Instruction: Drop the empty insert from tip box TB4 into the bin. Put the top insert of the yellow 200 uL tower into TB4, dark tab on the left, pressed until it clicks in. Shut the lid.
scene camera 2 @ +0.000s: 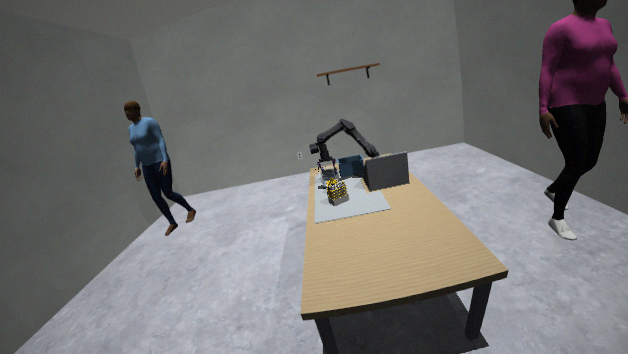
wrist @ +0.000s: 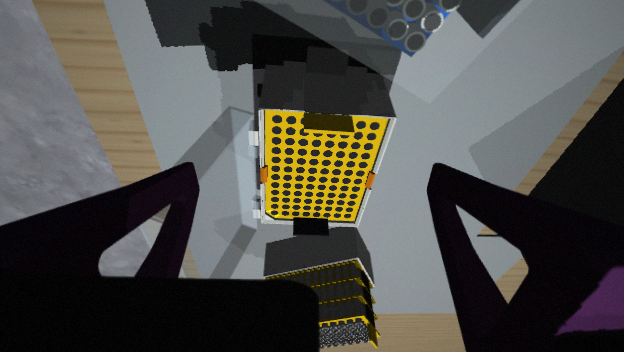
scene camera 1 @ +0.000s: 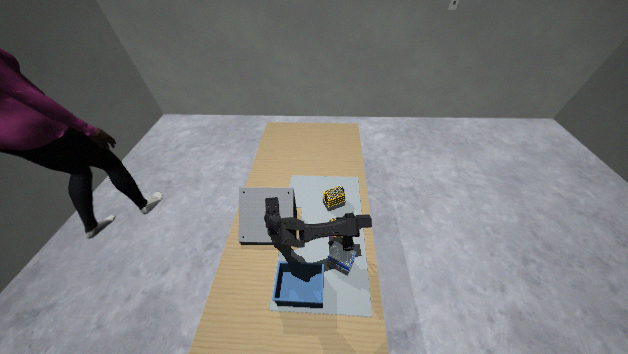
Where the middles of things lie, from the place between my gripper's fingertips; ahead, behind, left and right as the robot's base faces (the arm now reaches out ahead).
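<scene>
Relative to my hand, the clear lid (wrist: 226,217) is 80 mm to the left, 60 mm ahead and 30 mm below. Yellow insert (wrist: 317,164): 80 mm to the left of my hand, 70 mm below it. Blue bin (scene camera 1: 298,284): 210 mm to the right of my hand, 220 mm behind it, 70 mm below it.
</scene>
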